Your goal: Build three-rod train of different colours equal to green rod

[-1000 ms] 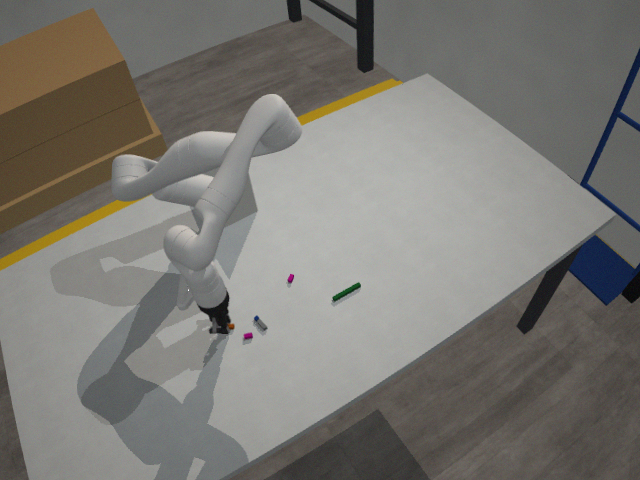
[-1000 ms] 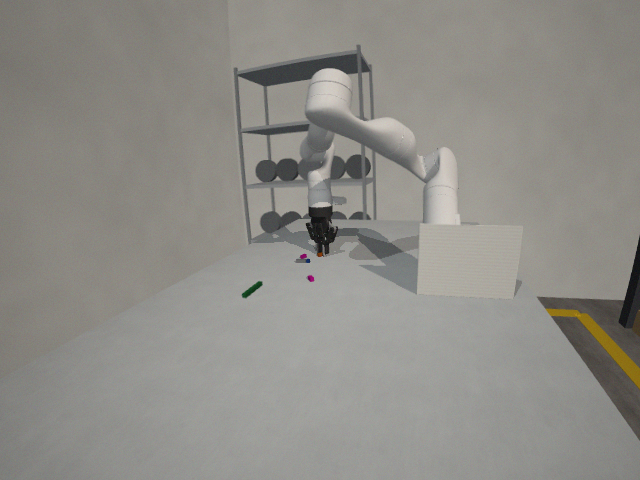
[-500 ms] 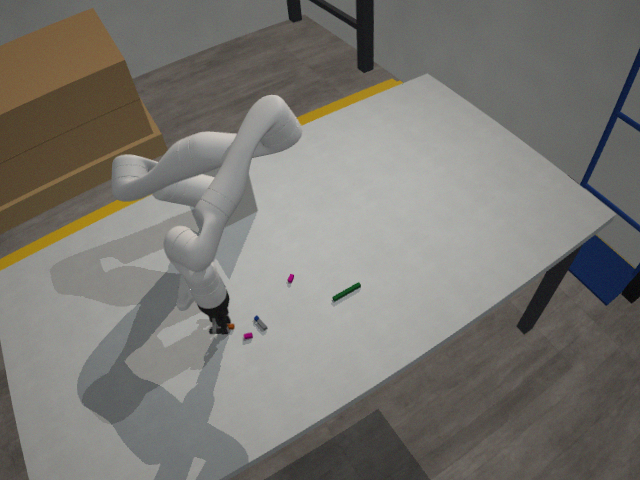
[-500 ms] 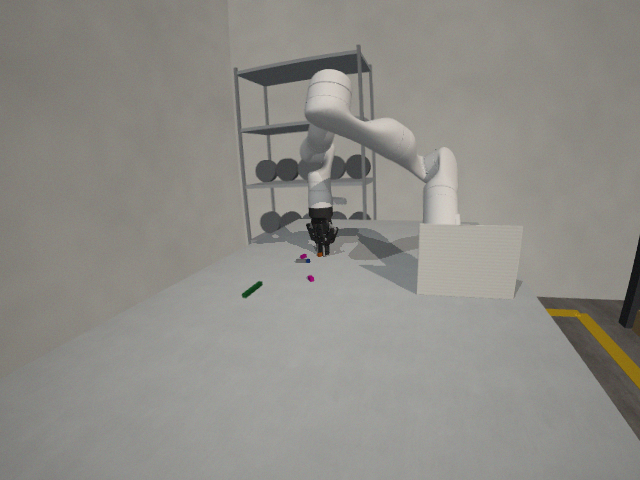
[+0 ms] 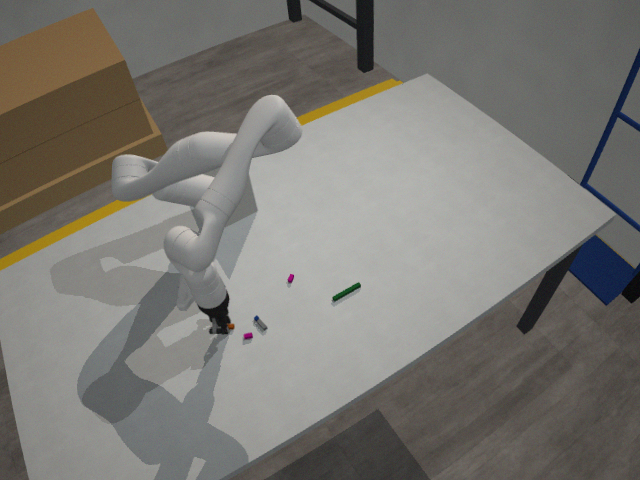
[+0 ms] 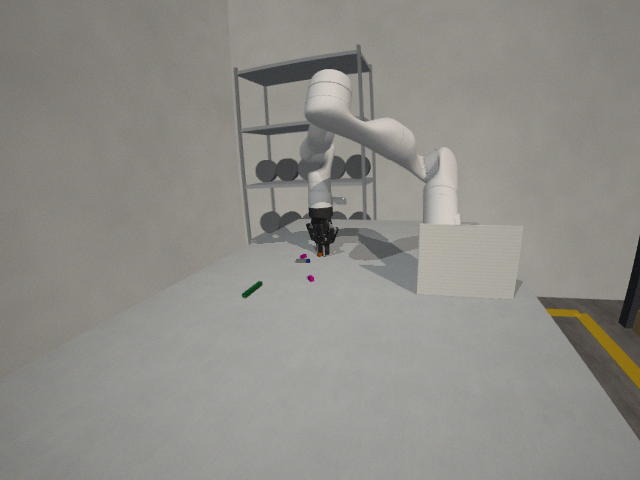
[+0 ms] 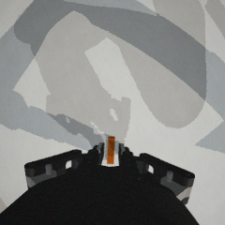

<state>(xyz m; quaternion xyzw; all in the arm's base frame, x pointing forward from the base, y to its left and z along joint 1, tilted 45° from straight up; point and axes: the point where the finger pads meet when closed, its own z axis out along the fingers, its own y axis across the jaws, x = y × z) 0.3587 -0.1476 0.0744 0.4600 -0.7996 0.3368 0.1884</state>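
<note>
Now: hand 10 mm above the orange rod. Also, from my hand: grey rod: 80 mm to the left, 40 mm ahead, 10 mm below; blue rod: 80 mm to the left, 20 mm ahead, 10 mm below; green rod: 310 mm to the left, 80 mm ahead, 10 mm below.
</note>
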